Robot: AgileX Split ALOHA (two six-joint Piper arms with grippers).
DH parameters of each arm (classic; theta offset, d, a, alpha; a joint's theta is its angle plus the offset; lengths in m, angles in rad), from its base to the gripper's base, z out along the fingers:
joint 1: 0 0.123 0 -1.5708
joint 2: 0.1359 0 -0.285 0
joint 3: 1.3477 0 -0.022 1.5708
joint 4: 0 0.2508 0 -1.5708
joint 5: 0 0 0.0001 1.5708
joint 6: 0 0.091 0 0
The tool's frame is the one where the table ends.
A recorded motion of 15 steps. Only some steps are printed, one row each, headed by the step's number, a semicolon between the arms.
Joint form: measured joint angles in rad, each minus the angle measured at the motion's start. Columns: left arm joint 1, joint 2, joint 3, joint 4, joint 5, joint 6; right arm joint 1, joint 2, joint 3, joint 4, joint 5, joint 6.
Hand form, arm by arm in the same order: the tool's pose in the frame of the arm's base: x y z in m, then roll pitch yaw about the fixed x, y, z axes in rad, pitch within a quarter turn. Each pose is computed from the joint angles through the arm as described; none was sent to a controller.
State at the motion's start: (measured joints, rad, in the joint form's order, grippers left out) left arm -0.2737 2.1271 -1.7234 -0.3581 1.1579 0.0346; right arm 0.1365 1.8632 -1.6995 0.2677 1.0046 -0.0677
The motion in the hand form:
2: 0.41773 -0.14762 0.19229 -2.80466 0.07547 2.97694; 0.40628 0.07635 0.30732 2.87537 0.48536 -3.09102
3: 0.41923 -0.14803 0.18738 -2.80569 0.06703 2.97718; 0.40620 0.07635 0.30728 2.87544 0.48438 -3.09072
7: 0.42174 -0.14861 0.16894 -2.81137 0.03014 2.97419; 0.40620 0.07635 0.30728 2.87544 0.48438 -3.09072
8: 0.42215 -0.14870 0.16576 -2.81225 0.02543 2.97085; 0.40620 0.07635 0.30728 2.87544 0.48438 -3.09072
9: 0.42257 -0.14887 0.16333 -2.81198 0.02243 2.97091; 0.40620 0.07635 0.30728 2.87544 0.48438 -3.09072
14: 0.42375 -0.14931 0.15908 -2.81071 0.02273 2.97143; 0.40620 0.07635 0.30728 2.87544 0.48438 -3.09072
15: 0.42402 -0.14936 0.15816 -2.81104 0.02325 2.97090; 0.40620 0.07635 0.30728 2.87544 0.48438 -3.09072
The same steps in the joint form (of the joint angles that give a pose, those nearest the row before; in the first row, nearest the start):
2: 0.0000 0.0273 -0.0180 0.0000 -0.0011 0.0000; 0.0000 0.0000 0.0000 0.0000 0.0018 0.0000
3: 0.0000 0.0407 -0.0220 0.0000 -0.0021 0.0000; 0.0000 0.0000 0.0000 0.0000 0.0029 0.0000
7: 0.0000 0.0821 -0.0221 0.0011 -0.0052 0.0036; 0.0000 0.0000 0.0000 0.0000 0.0029 0.0000
8: 0.0000 0.0892 -0.0221 0.0011 -0.0064 0.0075; 0.0000 0.0000 0.0000 0.0000 0.0029 0.0000
9: 0.0000 0.0947 -0.0221 0.0000 -0.0087 0.0086; 0.0000 0.0000 0.0000 0.0000 0.0029 0.0000
14: 0.0000 0.1044 -0.0221 -0.0029 -0.0182 0.0126; 0.0000 0.0000 0.0000 0.0000 0.0029 0.0000
15: 0.0000 0.1065 -0.0220 -0.0029 -0.0204 0.0139; 0.0000 0.0000 0.0000 0.0000 0.0029 0.0000

